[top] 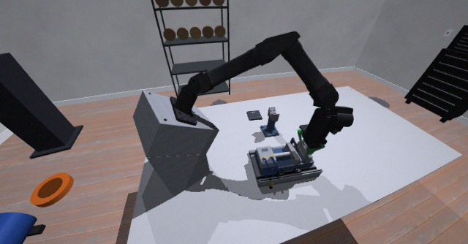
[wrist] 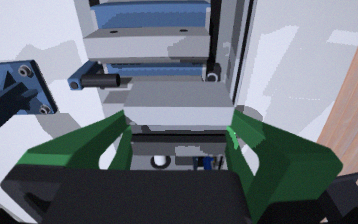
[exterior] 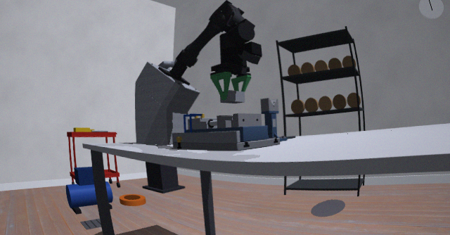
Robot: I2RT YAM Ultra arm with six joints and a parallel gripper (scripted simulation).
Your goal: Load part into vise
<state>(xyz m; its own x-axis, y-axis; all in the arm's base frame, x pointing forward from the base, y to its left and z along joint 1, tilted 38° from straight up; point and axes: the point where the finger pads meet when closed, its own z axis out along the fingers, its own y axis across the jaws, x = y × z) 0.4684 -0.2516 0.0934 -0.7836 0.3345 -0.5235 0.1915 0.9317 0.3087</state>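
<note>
My hand is 1 cm below the part. Also, from my hand: work stop 2 cm ahead, 7 cm to the left, 6 cm below; fixed jaw 4 cm ahead, 2 cm to the left, 7 cm below; moving jaw 2 cm behind, 3 cm to the left, 7 cm below.
</note>
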